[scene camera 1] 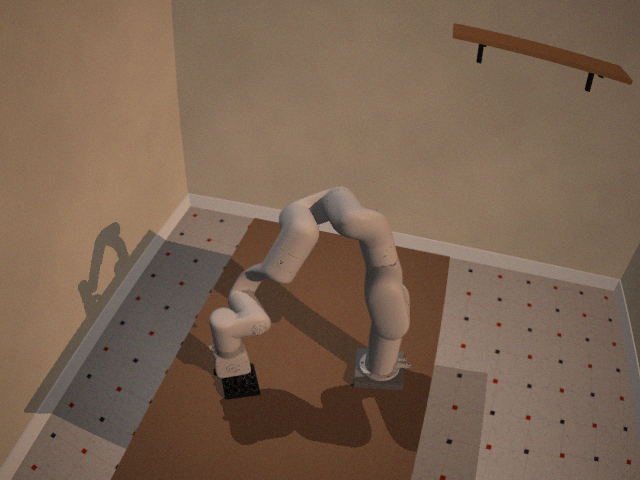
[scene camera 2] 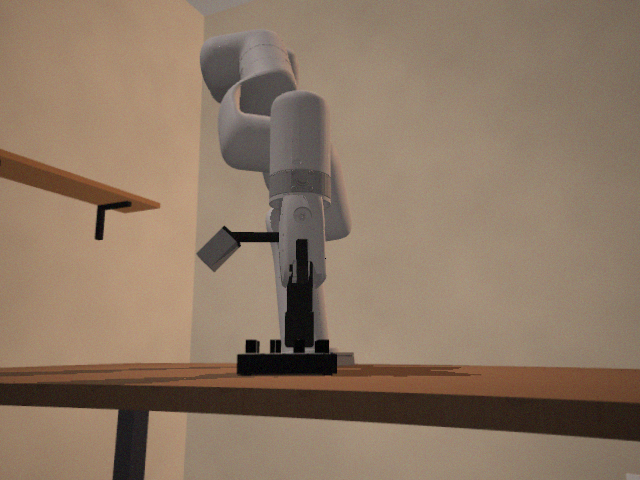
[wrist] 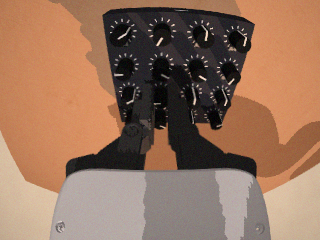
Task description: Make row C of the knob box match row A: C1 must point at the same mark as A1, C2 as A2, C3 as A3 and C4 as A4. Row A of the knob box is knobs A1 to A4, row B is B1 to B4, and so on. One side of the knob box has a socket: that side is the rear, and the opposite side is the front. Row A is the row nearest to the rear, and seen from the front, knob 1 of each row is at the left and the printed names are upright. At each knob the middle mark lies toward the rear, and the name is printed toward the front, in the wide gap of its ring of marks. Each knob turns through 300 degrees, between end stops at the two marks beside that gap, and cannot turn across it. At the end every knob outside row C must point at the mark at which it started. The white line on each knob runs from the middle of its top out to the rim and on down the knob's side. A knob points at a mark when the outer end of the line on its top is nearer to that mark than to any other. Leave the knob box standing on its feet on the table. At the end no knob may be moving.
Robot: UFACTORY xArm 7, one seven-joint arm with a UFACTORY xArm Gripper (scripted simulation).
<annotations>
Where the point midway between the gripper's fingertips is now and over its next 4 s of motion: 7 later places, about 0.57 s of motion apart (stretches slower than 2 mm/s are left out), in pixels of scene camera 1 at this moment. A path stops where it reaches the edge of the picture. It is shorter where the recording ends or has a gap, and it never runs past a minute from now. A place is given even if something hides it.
My gripper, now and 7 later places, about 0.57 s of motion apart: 235,382; 234,378; 234,376; 234,375; 234,374; 234,374; 234,373; 233,372
</annotations>
